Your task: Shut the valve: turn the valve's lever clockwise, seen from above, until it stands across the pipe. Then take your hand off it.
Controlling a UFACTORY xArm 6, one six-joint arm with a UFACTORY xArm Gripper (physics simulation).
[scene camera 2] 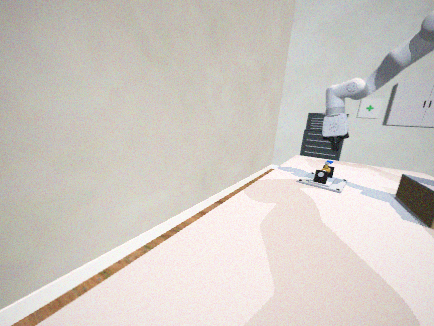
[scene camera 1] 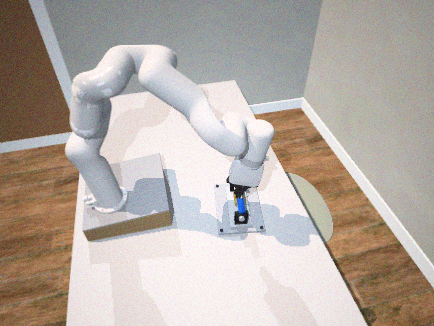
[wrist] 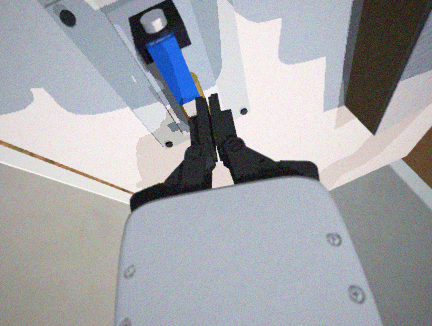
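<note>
The valve's blue lever (scene camera 1: 241, 205) (scene camera 2: 329, 162) (wrist: 175, 72) lies roughly along the pipe, its one end over the near black block (scene camera 1: 237, 220) (wrist: 179, 25). The brass valve body (scene camera 1: 235, 200) (scene camera 2: 327, 168) (wrist: 198, 84) shows partly beneath the lever. The valve is mounted on a pale plate (scene camera 1: 223, 210) (scene camera 2: 337, 186) (wrist: 234, 75). My gripper (scene camera 1: 239, 194) (scene camera 2: 336, 148) (wrist: 210, 109) is shut and empty. In the scene camera 2 view it hangs above the valve, with a gap between fingertips and lever. In the wrist view the fingers hide the far part of the valve.
The arm's base stands on a box-like platform (scene camera 1: 127, 220) (scene camera 2: 416, 202) to one side of the plate on the white table (scene camera 1: 210, 280). A round pale green object (scene camera 1: 317, 205) shows beyond the table's edge. A dark drawer unit (scene camera 2: 320, 145) stands behind the table.
</note>
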